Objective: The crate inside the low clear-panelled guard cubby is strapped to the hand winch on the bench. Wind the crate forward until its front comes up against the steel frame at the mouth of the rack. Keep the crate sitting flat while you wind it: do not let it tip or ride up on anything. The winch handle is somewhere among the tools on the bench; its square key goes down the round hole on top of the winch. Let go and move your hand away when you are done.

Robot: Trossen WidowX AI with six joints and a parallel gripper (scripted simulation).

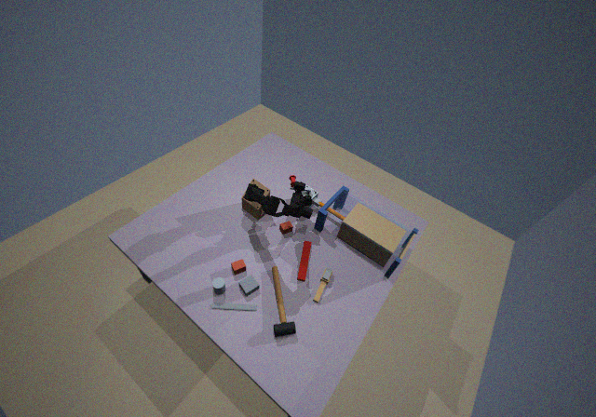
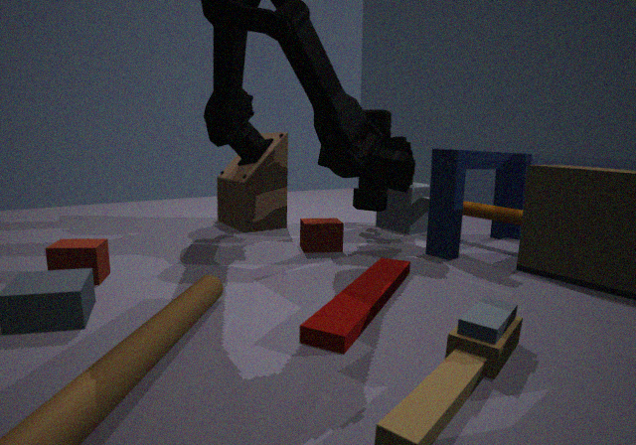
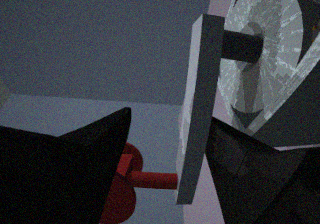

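Right now my gripper tip is 40 mm past the red knob, 30 mm to the left of it and 20 mm below it. Also, from my gripper tip: blue front frame (210 mm ahead, 30 mm below); grey winch (100 mm below, 30 mm ahead, 10 mm to the left); winch handle (10 mm to the right, 10 mm below, 10 mm behind).
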